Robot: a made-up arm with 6 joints. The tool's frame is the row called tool. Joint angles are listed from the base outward.
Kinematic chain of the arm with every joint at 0, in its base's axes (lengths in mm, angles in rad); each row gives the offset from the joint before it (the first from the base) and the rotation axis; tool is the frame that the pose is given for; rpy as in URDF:
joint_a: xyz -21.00 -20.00 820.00 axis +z
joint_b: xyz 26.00 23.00 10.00 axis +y
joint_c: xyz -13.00 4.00 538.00 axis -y
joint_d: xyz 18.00 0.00 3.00 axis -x
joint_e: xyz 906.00 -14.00 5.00 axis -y
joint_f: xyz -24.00 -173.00 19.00 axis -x
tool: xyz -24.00 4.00 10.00 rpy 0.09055 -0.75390 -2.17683
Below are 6 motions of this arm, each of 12 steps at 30 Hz.
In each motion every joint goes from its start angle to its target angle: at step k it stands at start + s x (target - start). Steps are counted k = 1, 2, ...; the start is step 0. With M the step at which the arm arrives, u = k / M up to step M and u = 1 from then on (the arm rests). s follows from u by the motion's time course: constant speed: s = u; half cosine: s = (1 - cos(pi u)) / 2; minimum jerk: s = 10 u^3 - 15 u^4 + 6 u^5.
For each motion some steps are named. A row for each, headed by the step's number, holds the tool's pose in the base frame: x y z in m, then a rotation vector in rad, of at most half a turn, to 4 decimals.
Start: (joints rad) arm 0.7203 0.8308 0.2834 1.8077 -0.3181 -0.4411
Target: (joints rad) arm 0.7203 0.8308 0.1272 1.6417 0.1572 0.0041
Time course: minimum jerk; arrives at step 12
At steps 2, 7, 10, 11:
2: 0.8501 0.8992 0.8851 -1.2433 -2.0468 -0.6590
7: 0.8414 0.8502 0.8171 -0.9542 -2.1144 -0.2907
10: 0.8367 0.8232 0.7822 -0.7780 -2.1326 -0.1576
11: 0.8362 0.8205 0.7788 -0.7600 -2.1339 -0.1465

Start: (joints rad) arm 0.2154 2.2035 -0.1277 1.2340 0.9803 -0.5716
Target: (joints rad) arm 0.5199 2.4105 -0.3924 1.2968 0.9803 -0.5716
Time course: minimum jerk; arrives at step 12
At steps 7, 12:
7: -0.2379 -0.1653 -0.1109 -1.2898 0.4889 0.2275
12: -0.3199 -0.2394 -0.0216 -1.3624 0.5571 0.4141

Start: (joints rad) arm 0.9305 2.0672 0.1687 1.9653 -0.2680 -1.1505
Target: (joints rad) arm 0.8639 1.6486 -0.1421 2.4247 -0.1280 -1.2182
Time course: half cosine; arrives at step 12
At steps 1, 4, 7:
1: 0.0918 0.3701 -0.3023 -1.7690 -1.2506 0.4817
4: 0.1051 0.4032 -0.2523 -1.6793 -1.2837 0.5151
7: 0.1229 0.4438 -0.1666 -1.5382 -1.3374 0.5741

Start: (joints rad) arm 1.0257 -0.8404 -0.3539 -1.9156 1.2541 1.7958
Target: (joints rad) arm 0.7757 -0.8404 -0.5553 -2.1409 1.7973 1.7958
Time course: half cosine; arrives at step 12
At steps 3, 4, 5, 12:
3: 0.1407 0.4600 1.4434 -0.8098 0.0260 -2.1405
4: 0.1528 0.4635 1.4288 -0.8896 0.0721 -2.1764
5: 0.1674 0.4668 1.4117 -0.9839 0.1275 -2.2156
12: 0.2492 0.4702 1.3207 -1.5028 0.4516 -2.3657

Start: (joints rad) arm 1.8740 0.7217 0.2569 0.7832 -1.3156 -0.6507
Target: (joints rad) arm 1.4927 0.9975 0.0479 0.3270 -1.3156 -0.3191
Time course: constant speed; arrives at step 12
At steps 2, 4, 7, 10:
2: -0.2491 1.2448 0.8841 -1.7044 -1.5059 -0.4768
4: -0.1534 1.2413 0.7888 -1.8528 -1.4774 -0.3753
7: -0.0129 1.2078 0.6501 -2.0631 -1.3954 -0.2080
10: 0.1177 1.1418 0.5189 -2.2509 -1.2661 -0.0277

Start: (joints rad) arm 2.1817 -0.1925 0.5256 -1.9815 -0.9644 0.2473
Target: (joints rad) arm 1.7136 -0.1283 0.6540 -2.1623 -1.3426 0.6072
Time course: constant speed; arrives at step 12
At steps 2, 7, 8, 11, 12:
2: -0.4333 0.5818 1.8327 0.1218 0.3591 1.4637
7: -0.3237 0.6494 1.8649 0.3509 0.2265 1.3679
8: -0.3004 0.6604 1.8714 0.3960 0.1976 1.3473
11: -0.2280 0.6879 1.8908 0.5290 0.1064 1.2829
12: -0.2032 0.6951 1.8973 0.5725 0.0745 1.2607

